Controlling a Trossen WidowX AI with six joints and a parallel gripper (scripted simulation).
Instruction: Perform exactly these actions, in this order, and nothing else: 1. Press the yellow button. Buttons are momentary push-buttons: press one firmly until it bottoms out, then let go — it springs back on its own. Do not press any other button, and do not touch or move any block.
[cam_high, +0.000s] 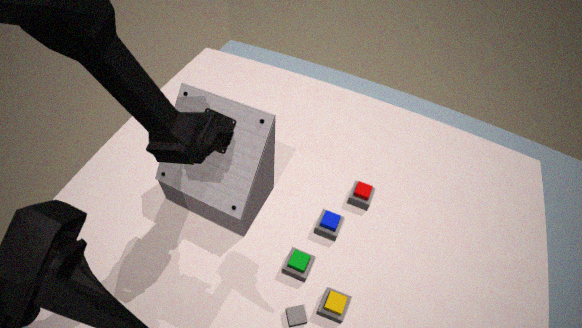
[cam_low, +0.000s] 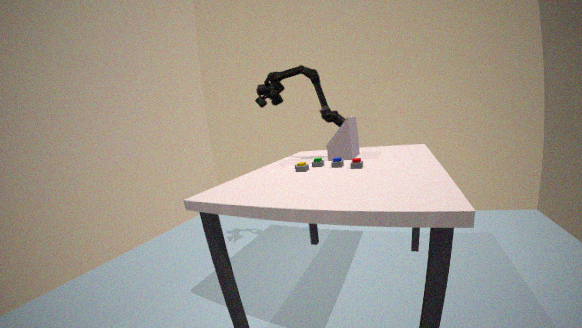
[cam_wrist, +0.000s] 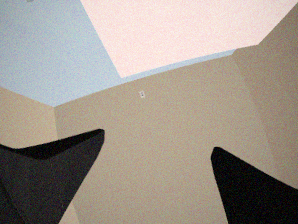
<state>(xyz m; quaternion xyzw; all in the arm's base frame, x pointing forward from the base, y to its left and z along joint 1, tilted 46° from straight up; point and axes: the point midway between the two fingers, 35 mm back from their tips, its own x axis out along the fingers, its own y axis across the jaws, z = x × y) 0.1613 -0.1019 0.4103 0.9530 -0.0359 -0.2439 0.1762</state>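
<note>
The yellow button is 120 mm ahead of my gripper tip, 230 mm to the left of it and 330 mm below it. Round my gripper tip: blue button: 40 mm ahead, 370 mm to the left, 330 mm below; small grey block: 60 mm ahead, 180 mm to the left, 360 mm below; green button: 20 mm ahead, 270 mm to the left, 330 mm below.
</note>
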